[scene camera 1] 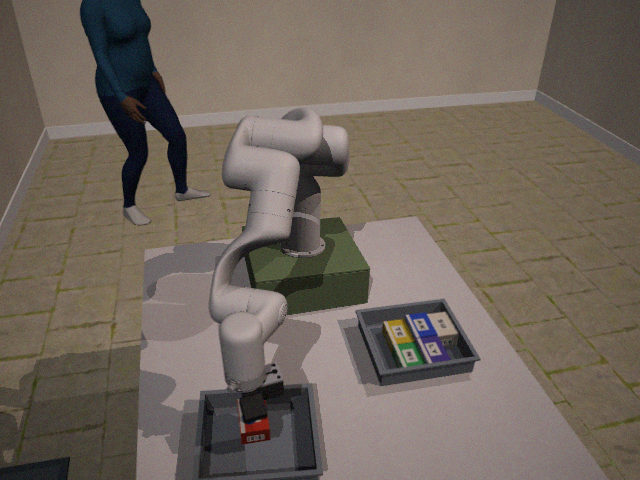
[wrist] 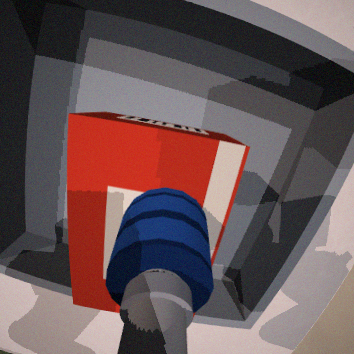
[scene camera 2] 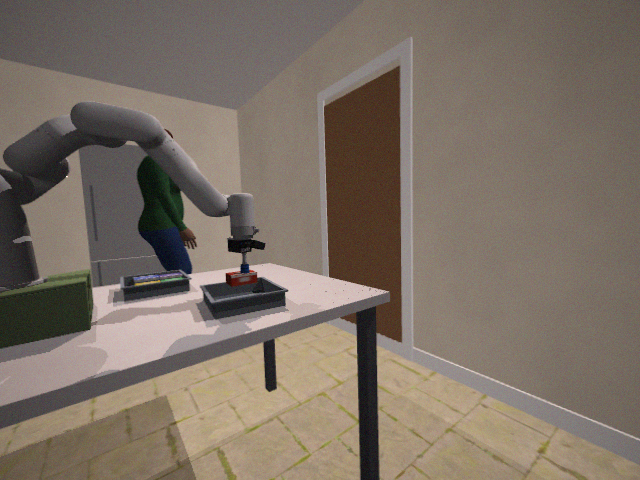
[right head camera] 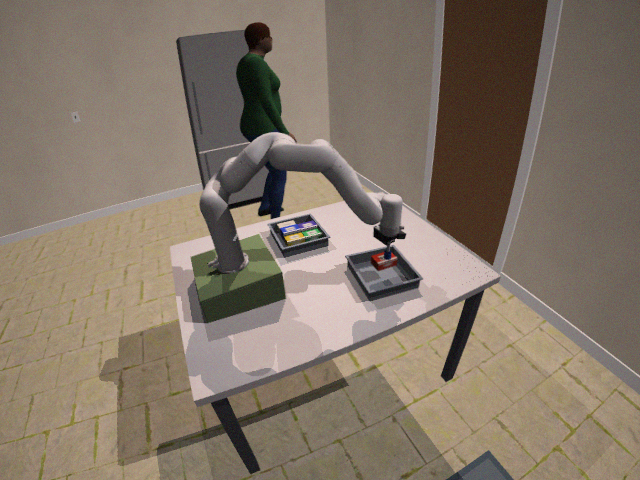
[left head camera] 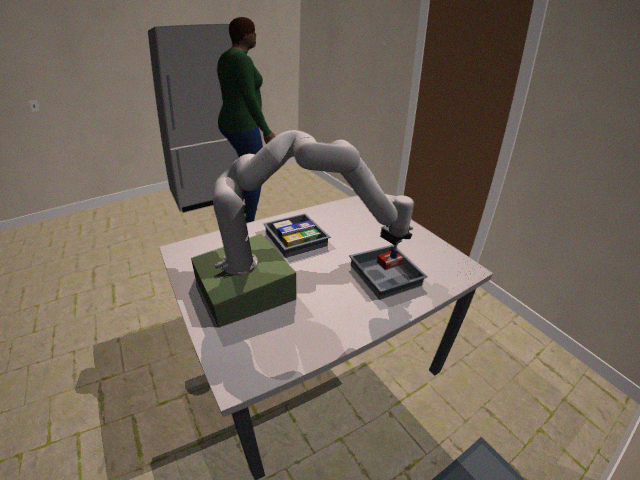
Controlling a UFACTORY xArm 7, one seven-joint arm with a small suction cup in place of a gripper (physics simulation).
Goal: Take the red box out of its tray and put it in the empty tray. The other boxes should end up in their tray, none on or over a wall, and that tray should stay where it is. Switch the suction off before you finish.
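Frame: origin at the arm's base, x ahead, y left, z up, level; centimetres.
Seen in the pictures: hand, tool point: (wrist: 165, 211) (scene camera 2: 245, 275) (right head camera: 387, 259) (left head camera: 393, 258); arm's base, link origin: (scene camera 1: 302, 246) (scene camera 2: 15, 286) (right head camera: 233, 263) (left head camera: 240, 264).
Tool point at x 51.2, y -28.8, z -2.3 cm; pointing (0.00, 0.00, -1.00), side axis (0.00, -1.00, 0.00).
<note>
Offsets run from my tool point to a thing's top centre. Level surfaces: height alone.
The suction cup (left head camera: 394, 254) (right head camera: 387, 254) (scene camera 2: 245, 268) (wrist: 162, 235) is shut on the top of the red box {dx -0.8, dy +0.8, dz +1.0 cm} (left head camera: 386, 260) (right head camera: 383, 261) (scene camera 1: 255, 431) (scene camera 2: 240, 279) (wrist: 115, 155). The red box looks level, around rim height, inside the outline of the otherwise empty tray {dx -0.7, dy +1.4, dz -4.0 cm} (left head camera: 403, 287) (right head camera: 395, 289) (scene camera 1: 314, 434) (scene camera 2: 248, 305). In scene camera 1 the wrist hides the cup. The other tray {dx -14.8, dy +45.3, dz -4.0 cm} (left head camera: 307, 248) (right head camera: 307, 247) (scene camera 1: 429, 373) (scene camera 2: 155, 291) holds yellow {dx -17.9, dy +42.6, dz -5.3 cm} (scene camera 1: 397, 330), green {dx -9.5, dy +41.2, dz -5.2 cm} (scene camera 1: 410, 355), blue {dx -17.0, dy +48.3, dz -4.0 cm} (scene camera 1: 419, 324), purple {dx -8.6, dy +46.9, dz -4.2 cm} (scene camera 1: 434, 350) and off-white {dx -16.1, dy +53.9, dz -4.7 cm} (scene camera 1: 443, 323) boxes, all inside its walls.
The arm stands on a green block (left head camera: 253, 297) (right head camera: 245, 297) (scene camera 1: 325, 294) (scene camera 2: 46, 312) on the table {dz -9.0 cm} (left head camera: 330, 310). A person in green (left head camera: 238, 93) (right head camera: 258, 98) (scene camera 2: 157, 206) stands beyond the table. A person in blue (scene camera 1: 121, 56) stands behind it in scene camera 1.
</note>
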